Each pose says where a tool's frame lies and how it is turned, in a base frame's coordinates. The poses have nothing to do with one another.
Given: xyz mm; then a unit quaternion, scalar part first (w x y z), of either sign.
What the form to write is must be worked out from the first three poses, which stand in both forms.
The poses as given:
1: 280 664 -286 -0.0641 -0.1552 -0.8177 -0.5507
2: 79 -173 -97 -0.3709 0.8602 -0.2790 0.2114
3: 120 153 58 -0.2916 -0.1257 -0.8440 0.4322
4: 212 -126 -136 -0.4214 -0.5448 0.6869 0.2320
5: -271 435 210 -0.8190 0.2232 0.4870 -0.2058
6: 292 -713 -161 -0.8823 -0.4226 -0.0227 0.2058
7: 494 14 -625 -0.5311 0.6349 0.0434 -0.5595
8: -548 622 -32 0.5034 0.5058 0.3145 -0.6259
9: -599 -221 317 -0.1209 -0.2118 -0.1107 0.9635
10: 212 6 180 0.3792 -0.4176 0.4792 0.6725
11: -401 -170 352 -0.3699 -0.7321 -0.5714 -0.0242
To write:
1: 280 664 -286 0.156 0.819 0.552 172.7
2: 79 -173 -97 -0.926 0.300 -0.228 136.5
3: 120 153 58 0.131 0.882 -0.452 146.1
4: 212 -126 -136 0.601 -0.757 -0.256 130.2
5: -271 435 210 -0.389 -0.849 0.359 70.0
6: 292 -713 -161 0.898 0.048 -0.437 56.1
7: 494 14 -625 -0.749 -0.051 0.660 115.8
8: -548 622 -32 0.585 0.364 -0.724 119.5
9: -599 -221 317 0.213 0.112 -0.971 166.1
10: 212 6 180 -0.451 0.518 0.727 135.4
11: -401 -170 352 0.788 0.615 0.026 136.6
